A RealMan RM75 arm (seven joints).
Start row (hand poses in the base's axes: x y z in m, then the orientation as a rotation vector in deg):
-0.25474 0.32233 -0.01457 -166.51 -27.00 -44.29
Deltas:
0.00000 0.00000 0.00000 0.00 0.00 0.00
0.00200 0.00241 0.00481 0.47 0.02 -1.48
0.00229 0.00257 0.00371 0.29 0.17 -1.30
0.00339 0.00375 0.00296 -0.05 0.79 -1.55
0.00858 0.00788 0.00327 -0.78 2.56 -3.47
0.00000 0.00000 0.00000 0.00 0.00 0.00
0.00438 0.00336 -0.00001 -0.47 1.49 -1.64
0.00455 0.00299 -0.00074 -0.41 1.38 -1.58
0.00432 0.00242 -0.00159 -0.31 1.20 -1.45
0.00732 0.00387 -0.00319 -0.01 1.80 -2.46
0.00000 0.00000 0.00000 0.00 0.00 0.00
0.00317 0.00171 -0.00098 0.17 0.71 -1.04
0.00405 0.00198 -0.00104 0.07 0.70 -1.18
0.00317 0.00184 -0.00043 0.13 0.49 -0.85
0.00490 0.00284 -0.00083 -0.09 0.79 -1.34
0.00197 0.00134 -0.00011 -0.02 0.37 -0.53
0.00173 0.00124 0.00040 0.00 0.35 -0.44
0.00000 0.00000 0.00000 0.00 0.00 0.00
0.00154 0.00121 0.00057 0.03 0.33 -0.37
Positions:
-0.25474 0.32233 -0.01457 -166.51 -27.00 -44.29
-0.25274 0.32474 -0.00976 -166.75 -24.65 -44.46
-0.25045 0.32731 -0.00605 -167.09 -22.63 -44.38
-0.24706 0.33106 -0.00309 -167.99 -20.36 -43.41
-0.23848 0.33894 0.00018 -170.71 -15.48 -40.01
-0.23848 0.33894 0.00018 -170.71 -15.48 -40.01
-0.23410 0.34230 0.00017 -172.09 -13.17 -37.95
-0.22955 0.34529 -0.00057 -173.31 -10.91 -36.02
-0.22523 0.34771 -0.00216 -174.31 -8.80 -34.32
-0.21791 0.35158 -0.00535 -175.36 -5.02 -31.71
-0.21791 0.35158 -0.00535 -175.36 -5.02 -31.71
-0.21474 0.35329 -0.00633 -175.59 -3.36 -30.65
-0.21069 0.35527 -0.00737 -175.91 -1.52 -29.62
-0.20752 0.35711 -0.00780 -176.05 -0.17 -28.89
-0.20262 0.35995 -0.00863 -176.53 1.89 -27.75
-0.20065 0.36129 -0.00874 -176.71 2.71 -27.21
-0.19892 0.36253 -0.00834 -176.85 3.40 -26.69
-0.19892 0.36253 -0.00834 -176.85 3.40 -26.69
-0.19738 0.36374 -0.00777 -176.94 3.98 -26.19

